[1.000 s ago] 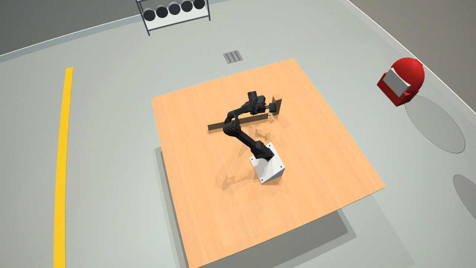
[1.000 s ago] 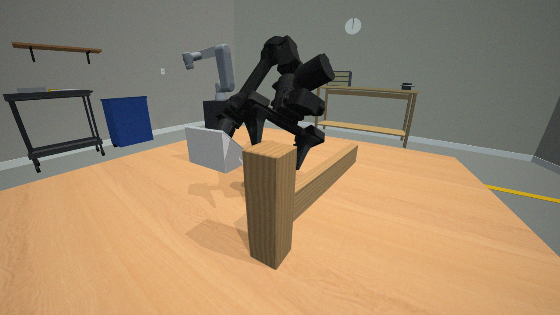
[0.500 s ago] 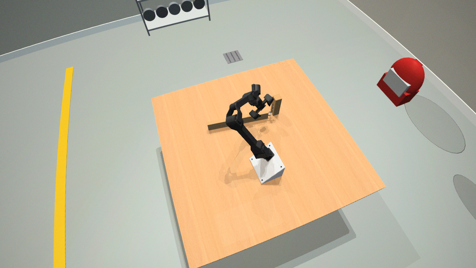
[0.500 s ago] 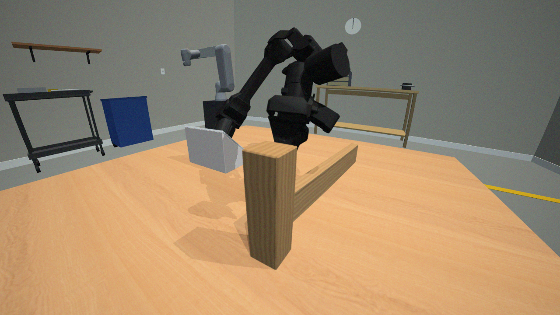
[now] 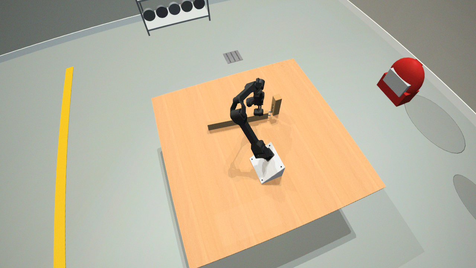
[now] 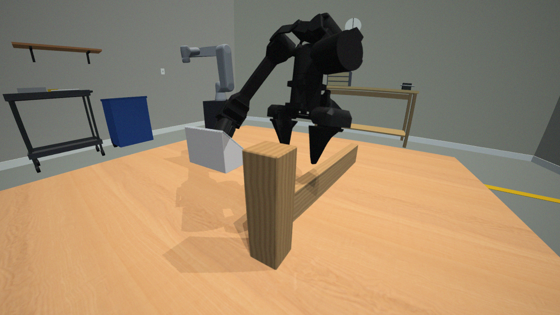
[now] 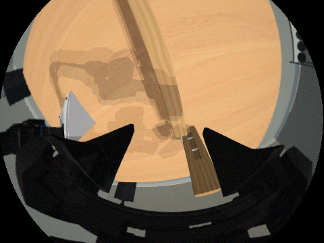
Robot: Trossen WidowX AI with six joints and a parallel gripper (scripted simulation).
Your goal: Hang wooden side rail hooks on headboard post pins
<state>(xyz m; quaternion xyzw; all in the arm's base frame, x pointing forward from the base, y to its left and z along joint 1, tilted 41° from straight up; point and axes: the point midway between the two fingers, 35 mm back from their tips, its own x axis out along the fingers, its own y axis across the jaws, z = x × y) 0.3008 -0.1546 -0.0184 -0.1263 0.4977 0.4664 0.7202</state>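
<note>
Now: gripper tip 14 cm to the left of the headboard post and 3 cm above it.
</note>
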